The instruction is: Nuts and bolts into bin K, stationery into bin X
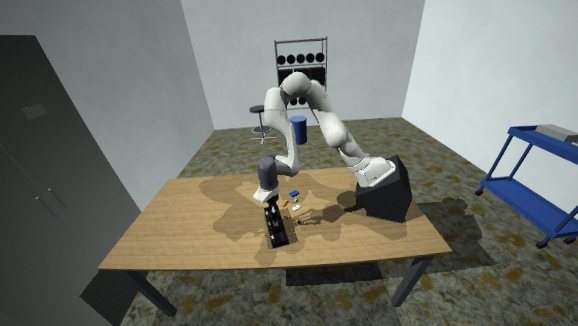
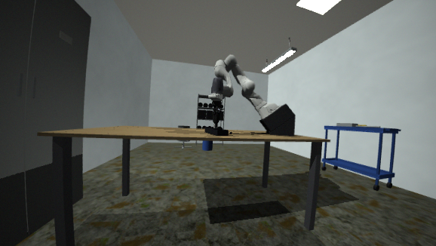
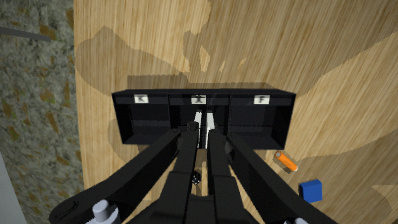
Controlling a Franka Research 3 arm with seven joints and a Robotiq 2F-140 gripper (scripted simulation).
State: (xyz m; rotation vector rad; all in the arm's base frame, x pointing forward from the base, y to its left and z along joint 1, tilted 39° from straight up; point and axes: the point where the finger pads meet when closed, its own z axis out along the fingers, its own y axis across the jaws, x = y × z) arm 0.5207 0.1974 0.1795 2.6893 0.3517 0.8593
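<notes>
Now: the black bin row 30 mm below my hand and 10 mm to the left of it. Also, from my hand: brass bolt (60 mm to the right, 60 mm behind, 40 mm below); orange cylinder (170 mm to the right, 50 mm behind, 40 mm below); black die (130 mm behind, 40 mm below, 20 mm to the right).
</notes>
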